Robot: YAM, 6 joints.
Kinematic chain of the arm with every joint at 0, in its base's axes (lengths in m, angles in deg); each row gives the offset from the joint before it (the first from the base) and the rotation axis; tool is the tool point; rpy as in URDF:
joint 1: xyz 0 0 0.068 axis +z
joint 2: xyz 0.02 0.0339 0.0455 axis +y
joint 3: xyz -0.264 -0.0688 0 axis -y
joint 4: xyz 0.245 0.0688 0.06 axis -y
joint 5: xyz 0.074 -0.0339 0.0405 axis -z
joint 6: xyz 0.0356 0 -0.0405 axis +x
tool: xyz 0 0 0 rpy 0 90 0
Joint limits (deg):
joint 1: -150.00..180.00
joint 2: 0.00..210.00
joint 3: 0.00..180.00
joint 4: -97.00..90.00
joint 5: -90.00..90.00
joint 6: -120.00..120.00
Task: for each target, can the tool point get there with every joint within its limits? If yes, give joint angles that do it. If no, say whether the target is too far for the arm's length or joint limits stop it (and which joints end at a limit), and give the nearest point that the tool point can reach.
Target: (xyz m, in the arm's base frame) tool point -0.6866 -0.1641 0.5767
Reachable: no: too far | nearest point -0.4937 -0.1180 0.4501 | short by 0.235 m
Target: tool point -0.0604 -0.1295 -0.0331
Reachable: yes | joints -123.19 128.63 17.75 14.16 -34.84 -11.38
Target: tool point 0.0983 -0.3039 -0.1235
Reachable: yes | joints -67.48 163.29 52.52 71.44 46.11 81.22
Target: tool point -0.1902 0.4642 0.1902
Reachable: yes | joints 113.58 131.69 81.30 66.56 18.54 -39.67
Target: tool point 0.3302 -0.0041 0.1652
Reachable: yes | joints 2.85 110.58 74.98 -64.10 35.20 15.31
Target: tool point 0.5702 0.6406 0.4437
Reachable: no: too far | nearest point 0.4004 0.4498 0.3430 | short by 0.275 m
